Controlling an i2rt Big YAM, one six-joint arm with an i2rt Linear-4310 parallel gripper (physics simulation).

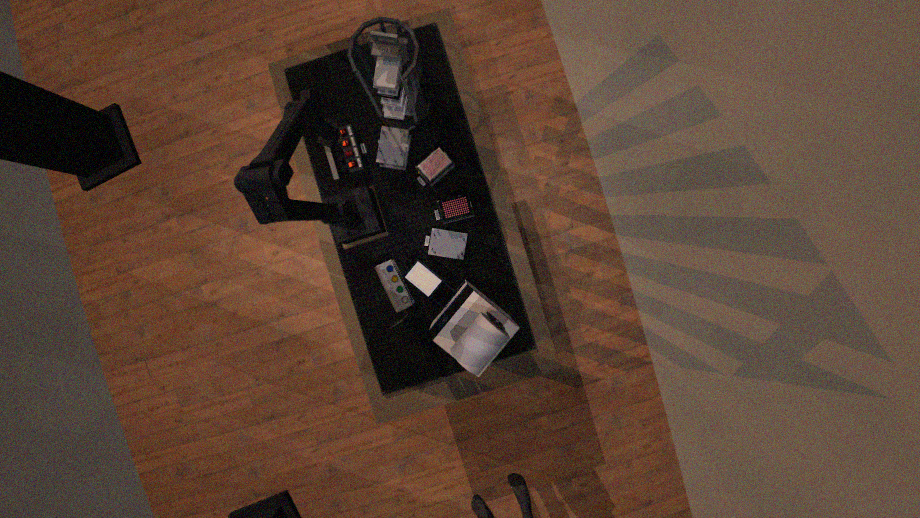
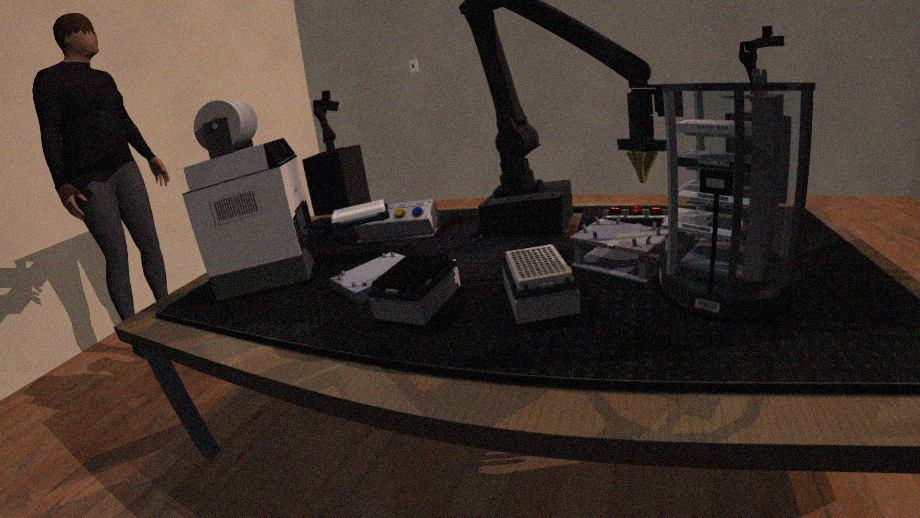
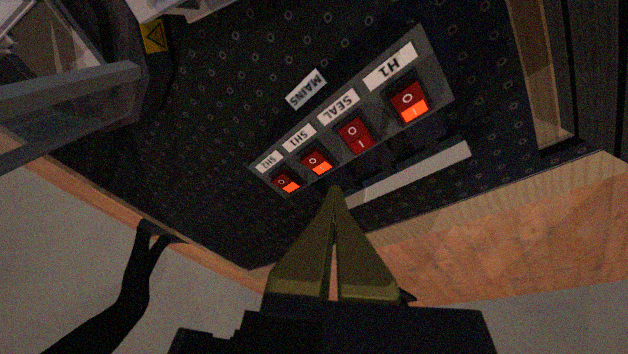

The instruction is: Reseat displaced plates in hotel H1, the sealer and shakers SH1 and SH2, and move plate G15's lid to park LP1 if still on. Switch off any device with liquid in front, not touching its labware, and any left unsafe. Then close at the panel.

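Seen in the pictures: gripper, fingertip midpoint: [image 1: 342, 143] [image 2: 643, 183] [image 3: 334, 190]; arm's base at its link origin: [image 1: 351, 220] [image 2: 519, 191].
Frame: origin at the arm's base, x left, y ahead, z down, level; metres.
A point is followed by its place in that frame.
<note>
My gripper [image 2: 642, 178] @[y 0.105, x 0.304, z -0.031 m] [image 3: 334, 190] @[y 0.105, x 0.304, z -0.031 m] is shut and empty, above the mains strip [image 3: 440, 82] @[y 0.088, x 0.210, z 0.040 m]. On the strip, the H1 switch [image 3: 410, 102] @[y 0.095, x 0.234, z 0.030 m], SH1 switch [image 3: 317, 161] @[y 0.108, x 0.331, z 0.030 m] and SH2 switch [image 3: 286, 182] @[y 0.113, x 0.381, z 0.030 m] are lit; the SEAL switch [image 3: 356, 136] @[y 0.102, x 0.285, z 0.030 m] is unlit. Hotel H1 [image 1: 351, 56] @[y 0.301, x 0.438, z -0.254 m] [image 2: 806, 135] @[y 0.498, x 0.485, z -0.184 m] holds several stacked plates; their seating is unclear. The sealer [image 1: 476, 337] @[y 0.310, x -0.567, z -0.367 m] [image 2: 247, 222] @[y 0.393, x -0.527, z -0.092 m] stands at the far end. One shaker [image 2: 547, 304] @[y 0.496, x 0.099, z 0.051 m] bears a pale plate [image 1: 435, 164] @[y 0.429, x 0.075, z 0.012 m] [image 2: 539, 265] @[y 0.443, x 0.085, z 0.011 m]; another shaker [image 2: 412, 305] @[y 0.510, x -0.108, z 0.042 m] bears a dark-framed plate [image 1: 455, 207] @[y 0.433, x -0.131, z 0.011 m] [image 2: 415, 275] @[y 0.465, x -0.113, z 0.011 m]. Which is SH1 is unreadable. The button panel [image 1: 388, 277] @[y 0.046, x -0.290, z 0.008 m] [image 2: 413, 225] @[y 0.076, x -0.270, z 0.048 m] has coloured buttons.
A raised clear-topped stand [image 1: 392, 146] @[y 0.290, x 0.228, z 0.020 m] [image 2: 618, 234] @[y 0.296, x 0.224, z 0.020 m] is beside the hotel. A low pale platform [image 1: 447, 243] @[y 0.337, x -0.256, z 0.056 m] [image 2: 368, 271] @[y 0.342, x -0.273, z 0.056 m] is beside the dark-framed plate. A white card [image 1: 422, 277] @[y 0.188, x -0.349, z -0.041 m] [image 2: 359, 212] @[y 0.221, x -0.334, z -0.039 m] is by the panel. A person [image 2: 96, 128] stands beyond the sealer.
</note>
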